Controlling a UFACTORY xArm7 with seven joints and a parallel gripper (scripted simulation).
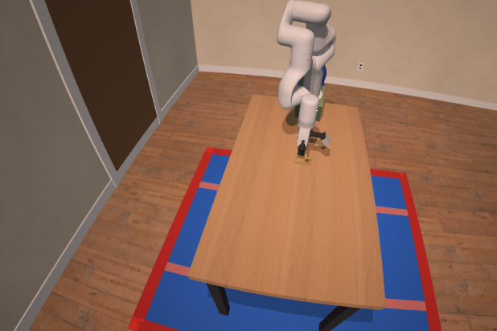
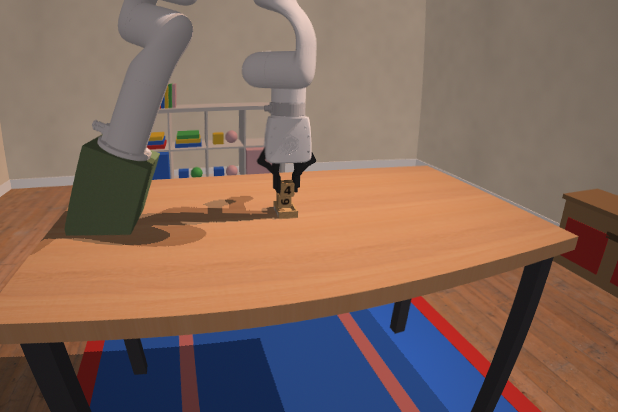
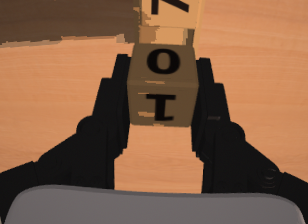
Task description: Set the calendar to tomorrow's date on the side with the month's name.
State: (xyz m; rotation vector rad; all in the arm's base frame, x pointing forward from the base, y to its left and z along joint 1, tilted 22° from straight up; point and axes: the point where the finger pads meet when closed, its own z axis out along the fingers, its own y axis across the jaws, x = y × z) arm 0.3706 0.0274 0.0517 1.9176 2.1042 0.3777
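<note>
The wooden digit cube lies 1 cm below my hand. The rest, counted from my hand: low tray: 2 cm to the left, 7 cm below; wooden cube: 4 cm to the left, 5 cm below.
</note>
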